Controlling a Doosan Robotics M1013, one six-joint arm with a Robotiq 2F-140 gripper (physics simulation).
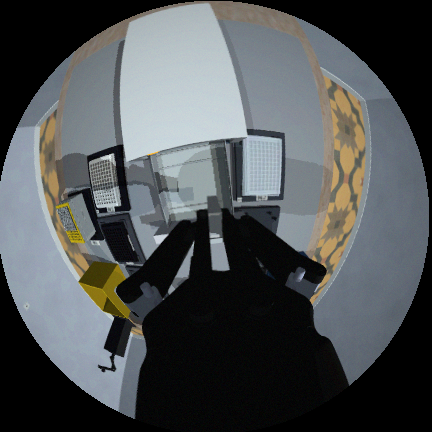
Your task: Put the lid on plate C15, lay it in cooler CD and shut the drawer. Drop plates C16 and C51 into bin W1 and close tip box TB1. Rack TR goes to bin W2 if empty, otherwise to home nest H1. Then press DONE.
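Frame: origin at the arm's base, x ahead, y left, z up, level; metres.
Seen in the pictures: gripper, between the fingertips: [211, 204].
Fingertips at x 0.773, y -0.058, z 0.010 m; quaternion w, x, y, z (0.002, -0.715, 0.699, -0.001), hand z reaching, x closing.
Note:
Pixels of each thing's top centre, then the offset from my fingertips to it. "*": a spot on its surface instead.
- open drawer, a spot on its surface: [177, 193] * dx +0.001, dy +0.070, dz -0.085 m
- white well plate, centre of its top: [263, 165] dx +0.058, dy -0.109, dz -0.065 m
- white plate, centre of its top: [101, 182] dx +0.051, dy +0.263, dz -0.074 m
- black plate, centre of its top: [117, 244] dx -0.124, dy +0.267, dz -0.074 m
- tip box, centre of its top: [66, 224] dx -0.029, dy +0.400, dz -0.014 m
- yellow bin, centre of its top: [101, 301] dx -0.312, dy +0.394, dz +0.020 m
- empty black nest, centre of its top: [256, 239] dx -0.122, dy -0.114, dz -0.078 m
- blue corner, a spot on its surface: [304, 255] * dx -0.210, dy -0.306, dz -0.076 m
My gripper [211, 204] is shut and empty, its fingers hanging over the front edge of the open drawer [177, 193] of the white cooler [177, 80]. The drawer shows a pale floor under my shadow; I cannot tell whether anything lies in it. A white well plate [261, 165] sits in a black nest right of the drawer. Another white plate [104, 179] sits in a black nest on the left, with a black plate [118, 241] below it. The tip box [68, 219], yellow-rimmed with its grey lid [84, 213] up, stands at the far left. The yellow bin [102, 285] is at the lower left.
An empty black nest [266, 213] lies just right of my fingers. A blue corner [303, 255] peeks out behind my right finger link. The patterned floor [344, 169] shows past the bench edges on both sides. A dark bracket [116, 338] hangs below the yellow bin.

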